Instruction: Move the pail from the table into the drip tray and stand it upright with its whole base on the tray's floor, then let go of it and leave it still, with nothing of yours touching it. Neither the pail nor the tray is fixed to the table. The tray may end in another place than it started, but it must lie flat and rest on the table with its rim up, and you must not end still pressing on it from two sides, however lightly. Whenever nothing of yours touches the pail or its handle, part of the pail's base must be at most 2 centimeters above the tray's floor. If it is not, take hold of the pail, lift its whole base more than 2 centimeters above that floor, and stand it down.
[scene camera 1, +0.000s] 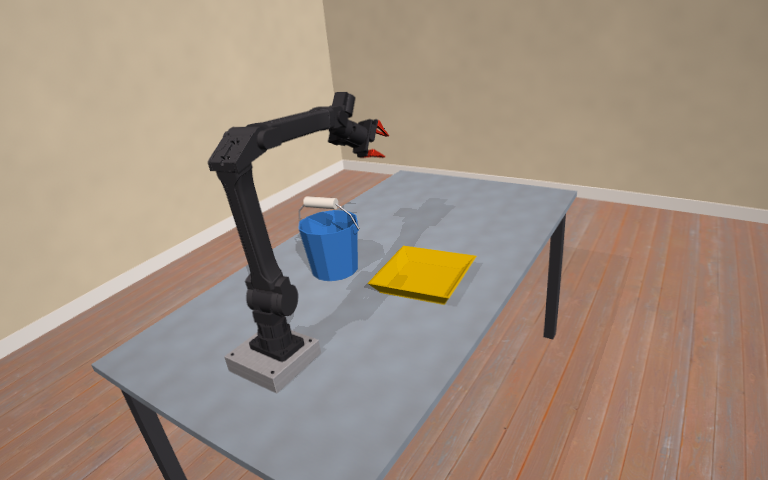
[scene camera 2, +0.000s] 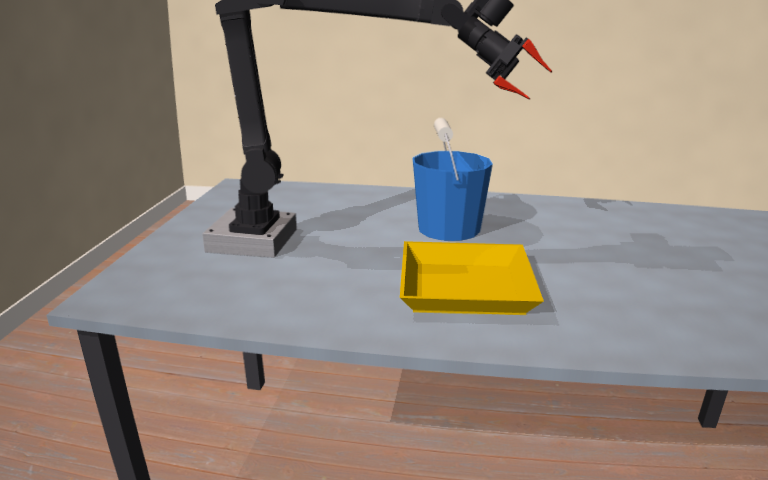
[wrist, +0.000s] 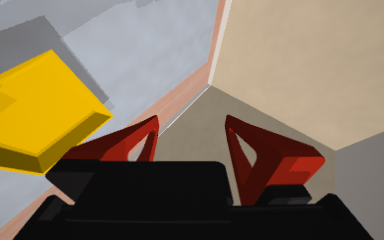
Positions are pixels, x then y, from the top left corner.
Labels:
My gripper shows in scene camera 1, in scene camera 2 and in the wrist view (191, 120). A blue pail shows in scene camera 1 and in scene camera 2; in the wrist view it is out of frame. The same spot on my gripper: (scene camera 1: 376, 124) is (scene camera 2: 521, 44). The same spot on the blue pail: (scene camera 1: 330, 239) is (scene camera 2: 420, 174).

